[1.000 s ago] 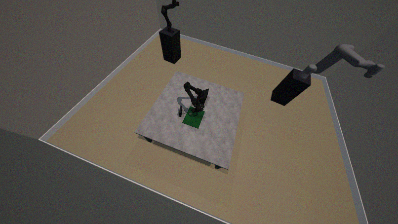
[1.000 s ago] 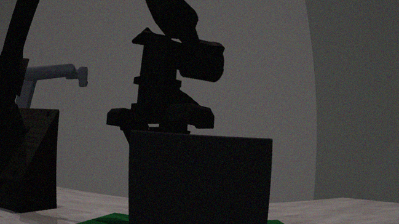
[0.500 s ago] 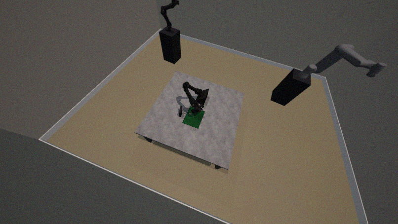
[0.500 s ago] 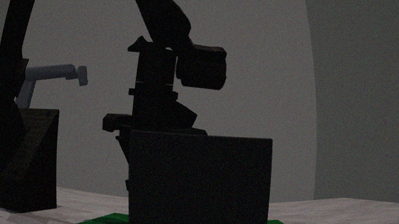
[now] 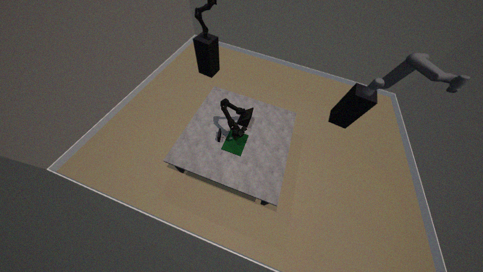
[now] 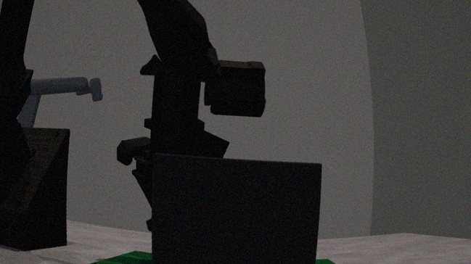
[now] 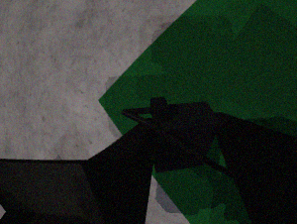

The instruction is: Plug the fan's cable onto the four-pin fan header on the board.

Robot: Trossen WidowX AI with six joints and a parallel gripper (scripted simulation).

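Right now my gripper tip is 8 cm short of the green board, 4 cm to the left of it and 7 cm above it. Round my gripper tip: fan header (7 cm ahead, 11 cm to the right, 6 cm below); then fan (12 cm ahead, 23 cm to the right); then dark fan plug (1 cm behind, 1 cm to the right).
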